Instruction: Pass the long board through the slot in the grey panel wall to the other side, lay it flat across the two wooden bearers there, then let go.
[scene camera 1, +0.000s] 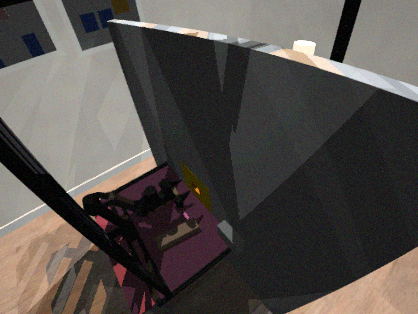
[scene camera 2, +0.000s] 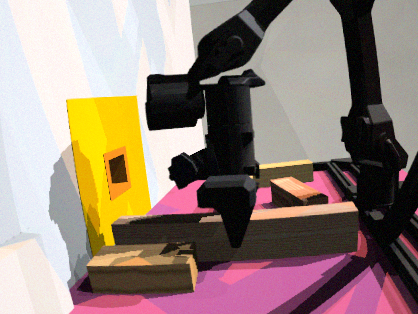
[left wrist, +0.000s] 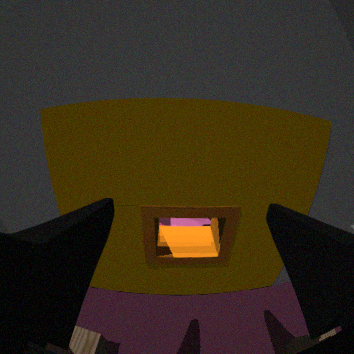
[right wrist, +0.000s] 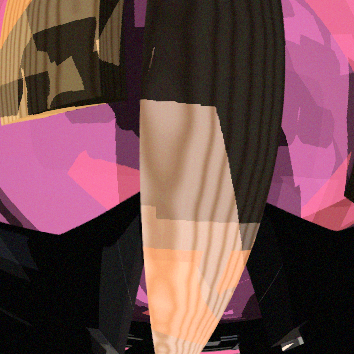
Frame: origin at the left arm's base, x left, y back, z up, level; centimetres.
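Where they show: left gripper, fingertip midpoint: (scene camera 1: 185, 185) (left wrist: 194, 210); right gripper, fingertip midpoint: (scene camera 2: 237, 241) (right wrist: 191, 197); left arm's base at its link origin: (scene camera 1: 131, 236); right arm's base at its link origin: (scene camera 2: 379, 201) (right wrist: 256, 338).
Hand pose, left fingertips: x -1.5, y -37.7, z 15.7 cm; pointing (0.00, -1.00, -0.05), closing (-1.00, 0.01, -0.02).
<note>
Each offset is from my left fingertips to the top centre of the thing. "spot": to the spot under its first point.
The long board {dx -10.4, dy -30.2, dz -12.0 cm} (scene camera 2: 305, 237) (right wrist: 175, 165) stands on edge on the pink mat. My right gripper (scene camera 2: 236, 240) (right wrist: 191, 197) is shut on the board, its fingers on either side near the middle. The slot's orange frame {spot: dx -4.7, dy -10.7, dz -6.1 cm} (scene camera 2: 107, 172) (left wrist: 190, 261) sits in a yellow plate {spot: dx -8.2, dy -10.6, dz +1.0 cm} (scene camera 2: 90, 130) (left wrist: 185, 150) on the panel wall (scene camera 1: 300, 165) (left wrist: 175, 50). My left gripper (scene camera 1: 184, 189) (left wrist: 194, 210) is open and empty on the other side, facing the slot. One wooden bearer {dx -12.8, dy +16.5, dz -13.9 cm} (scene camera 1: 180, 236) lies beside it. Bearer parts show low in the left wrist view, at the left (left wrist: 86, 340) and right (left wrist: 327, 334).
A short wooden block {dx -18.1, dy -20.1, dz -13.9 cm} (scene camera 2: 145, 275) (right wrist: 60, 55) lies beside the board, close to the wall. A reddish block {dx +6.3, dy -39.8, dz -13.3 cm} (scene camera 2: 300, 190) and a pale block {dx +27.9, dy -36.6, dz -13.3 cm} (scene camera 2: 287, 171) lie behind the board. A grey block {spot: dx -30.9, dy -2.1, dz -7.6 cm} (scene camera 1: 226, 231) stands at the wall's foot. Black rails edge the mat.
</note>
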